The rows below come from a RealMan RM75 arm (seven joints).
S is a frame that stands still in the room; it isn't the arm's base.
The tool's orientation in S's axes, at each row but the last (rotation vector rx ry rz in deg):
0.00 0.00 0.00
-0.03 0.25 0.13
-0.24 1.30 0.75
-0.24 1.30 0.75
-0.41 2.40 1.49
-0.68 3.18 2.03
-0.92 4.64 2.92
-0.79 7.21 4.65
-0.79 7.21 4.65
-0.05 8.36 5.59
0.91 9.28 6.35
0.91 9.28 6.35
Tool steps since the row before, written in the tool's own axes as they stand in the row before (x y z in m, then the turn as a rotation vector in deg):
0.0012 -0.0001 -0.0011 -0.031 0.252 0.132
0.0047 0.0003 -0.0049 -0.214 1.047 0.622
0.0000 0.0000 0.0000 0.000 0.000 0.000
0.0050 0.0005 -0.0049 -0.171 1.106 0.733
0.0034 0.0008 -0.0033 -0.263 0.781 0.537
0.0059 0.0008 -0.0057 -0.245 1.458 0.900
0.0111 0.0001 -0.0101 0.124 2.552 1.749
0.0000 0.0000 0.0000 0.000 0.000 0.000
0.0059 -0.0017 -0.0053 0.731 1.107 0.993
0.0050 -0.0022 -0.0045 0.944 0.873 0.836
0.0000 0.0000 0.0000 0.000 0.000 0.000
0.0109 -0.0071 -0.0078 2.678 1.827 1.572
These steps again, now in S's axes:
0.0012 -0.0001 -0.0011 -0.031 0.252 0.132
0.0047 0.0003 -0.0049 -0.214 1.047 0.622
0.0000 0.0000 0.0000 0.000 0.000 0.000
0.0049 0.0005 -0.0050 -0.169 1.107 0.732
0.0032 0.0009 -0.0034 -0.261 0.778 0.542
0.0055 0.0009 -0.0060 -0.247 1.460 0.896
0.0102 0.0005 -0.0110 0.133 2.586 1.697
0.0000 0.0000 0.0000 0.000 0.000 0.000
0.0053 -0.0013 -0.0060 0.756 1.180 0.883
0.0045 -0.0017 -0.0052 0.966 0.967 0.695
0.0000 0.0000 0.0000 0.000 0.000 0.000
0.0102 -0.0058 -0.0096 2.682 2.103 1.168

